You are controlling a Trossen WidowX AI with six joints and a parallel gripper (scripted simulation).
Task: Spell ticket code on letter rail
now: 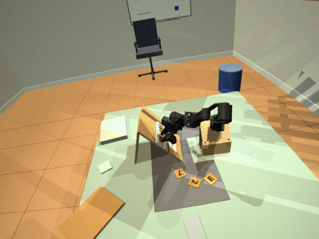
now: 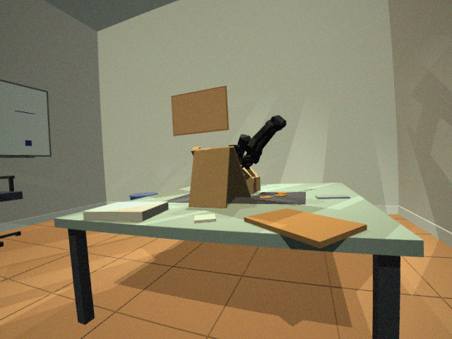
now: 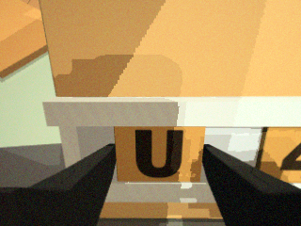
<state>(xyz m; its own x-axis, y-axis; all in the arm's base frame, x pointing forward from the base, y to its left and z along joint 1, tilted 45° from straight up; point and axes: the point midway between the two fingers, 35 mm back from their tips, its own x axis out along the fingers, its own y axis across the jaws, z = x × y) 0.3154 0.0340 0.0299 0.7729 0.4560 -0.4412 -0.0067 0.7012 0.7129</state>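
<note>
My gripper tip is 8 cm above the white ticket, 6 cm past it and 2 cm to the left of it. From my gripper tip the other things lie so: grey mat 16 cm below, 14 cm behind, 3 cm to the right; grey slab 49 cm to the left, 15 cm below, 13 cm behind; cream box 41 cm ahead, 32 cm to the right, 14 cm below.
</note>
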